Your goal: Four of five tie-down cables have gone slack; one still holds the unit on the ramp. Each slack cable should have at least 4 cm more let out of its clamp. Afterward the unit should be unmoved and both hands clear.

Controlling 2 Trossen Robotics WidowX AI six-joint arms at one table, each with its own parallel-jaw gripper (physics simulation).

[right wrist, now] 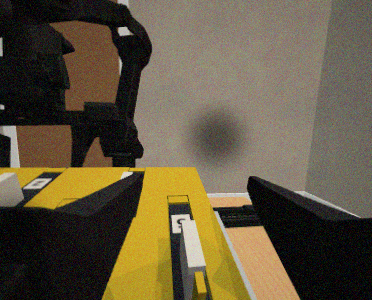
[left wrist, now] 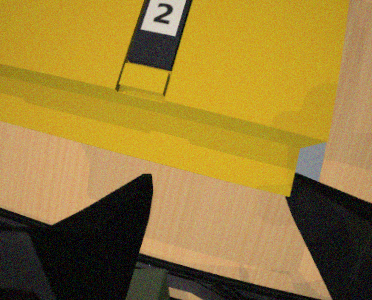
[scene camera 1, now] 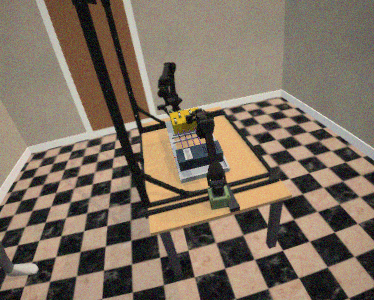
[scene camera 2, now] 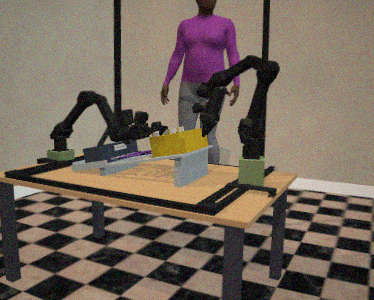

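The yellow block (scene camera 1: 181, 125) (scene camera 2: 177, 145) (left wrist: 240, 65) (right wrist: 150, 245) sits at the raised end of the pale ramp (scene camera 1: 202, 176) (scene camera 2: 191, 169). The dark unit (scene camera 1: 200, 157) (scene camera 2: 110, 152) rests lower down; purple cables (scene camera 1: 186, 141) (scene camera 2: 134, 155) run between them. Which cables are slack is too small to tell. The left gripper (left wrist: 222, 175) is open and empty beside the block's edge, near the slot labelled 2 (left wrist: 159, 17). The right gripper (right wrist: 196, 176) is open and empty over the block; the white lever (right wrist: 194, 245) at the slot labelled 5 (right wrist: 180, 221) stands between its fingers' lines, ungripped.
Another white lever (right wrist: 9, 189) and label 2 (right wrist: 39, 183) show at the left in the right wrist view. Black rails (scene camera 2: 120, 194) edge the wooden table (scene camera 2: 235, 212). Black posts (scene camera 1: 102, 75) rise beside it. A person in purple (scene camera 2: 206, 50) stands behind.
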